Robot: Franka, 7 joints.
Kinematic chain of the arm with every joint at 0, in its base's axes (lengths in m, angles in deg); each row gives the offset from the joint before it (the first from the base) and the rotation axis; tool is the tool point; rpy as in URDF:
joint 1: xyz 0 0 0.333 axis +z
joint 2: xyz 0 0 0 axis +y
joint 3: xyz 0 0 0.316 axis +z
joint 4: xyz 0.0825 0 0 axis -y
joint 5: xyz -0.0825 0 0.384 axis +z
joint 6: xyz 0 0 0 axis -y
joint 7: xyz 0.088 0 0 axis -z
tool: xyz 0 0 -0.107 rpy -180 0 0
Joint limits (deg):
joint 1: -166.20..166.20
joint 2: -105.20..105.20
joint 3: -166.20..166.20
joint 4: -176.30..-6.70
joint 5: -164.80..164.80
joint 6: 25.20..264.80
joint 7: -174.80..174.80
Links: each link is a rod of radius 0.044 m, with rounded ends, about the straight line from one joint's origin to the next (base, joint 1, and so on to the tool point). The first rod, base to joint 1, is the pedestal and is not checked.
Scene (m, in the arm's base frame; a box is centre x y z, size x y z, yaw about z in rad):
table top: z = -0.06
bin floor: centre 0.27 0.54 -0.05 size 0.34 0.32 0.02 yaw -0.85
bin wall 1: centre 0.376 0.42 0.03 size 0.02 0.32 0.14 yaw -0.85
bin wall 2: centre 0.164 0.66 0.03 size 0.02 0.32 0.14 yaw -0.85
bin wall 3: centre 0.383 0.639 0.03 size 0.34 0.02 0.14 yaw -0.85
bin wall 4: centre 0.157 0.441 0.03 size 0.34 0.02 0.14 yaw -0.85
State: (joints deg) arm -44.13 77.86 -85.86 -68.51 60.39 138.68 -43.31
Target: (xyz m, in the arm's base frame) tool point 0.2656 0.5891 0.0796
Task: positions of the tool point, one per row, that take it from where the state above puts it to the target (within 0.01 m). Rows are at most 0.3 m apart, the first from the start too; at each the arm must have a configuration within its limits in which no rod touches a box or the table.
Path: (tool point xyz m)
1: 0.2723 -0.7563 0.4743
2: 0.4985 -0.6393 0.5144
3: 0.6800 -0.4445 0.5270
4: 0.7850 -0.1986 0.5101
5: 0.7979 0.0590 0.4670
6: 0.7247 0.2875 0.4053
7: 0.5900 0.4566 0.3358
8: 0.4269 0.5547 0.2693
9: 0.2656 0.5891 0.2150
10: 0.2662 0.5922 0.1472
11: 0.2655 0.5891 0.0796

